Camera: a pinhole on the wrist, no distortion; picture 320 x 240 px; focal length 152.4 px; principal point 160.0 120.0 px. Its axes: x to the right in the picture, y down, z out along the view. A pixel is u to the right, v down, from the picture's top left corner.
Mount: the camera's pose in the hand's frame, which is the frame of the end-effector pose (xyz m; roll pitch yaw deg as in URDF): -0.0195 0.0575 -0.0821 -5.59 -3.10 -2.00
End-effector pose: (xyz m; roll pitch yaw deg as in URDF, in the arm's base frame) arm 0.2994 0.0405 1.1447 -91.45 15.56 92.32
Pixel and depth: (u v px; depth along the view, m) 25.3 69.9 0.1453
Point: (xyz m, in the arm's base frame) 0.2466 -0.1211 1.1575
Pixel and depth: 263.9 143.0 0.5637
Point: -0.1971 0.2944 0.8640
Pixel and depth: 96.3 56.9 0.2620
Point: 0.1217 -0.1035 1.1993
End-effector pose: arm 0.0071 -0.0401 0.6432 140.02 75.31 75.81
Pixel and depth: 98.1 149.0 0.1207
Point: 0.1012 -0.0481 0.7233
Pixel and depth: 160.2 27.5 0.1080
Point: 0.0221 -0.0733 0.6641
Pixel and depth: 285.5 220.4 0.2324
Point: 0.2835 -0.0320 0.4915
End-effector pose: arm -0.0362 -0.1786 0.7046 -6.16 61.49 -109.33
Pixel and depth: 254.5 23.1 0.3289
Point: -0.2343 -0.4577 0.7022
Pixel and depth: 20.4 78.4 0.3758
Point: -0.0237 -0.2490 1.1778
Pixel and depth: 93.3 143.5 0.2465
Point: 0.0765 -0.2779 0.8924
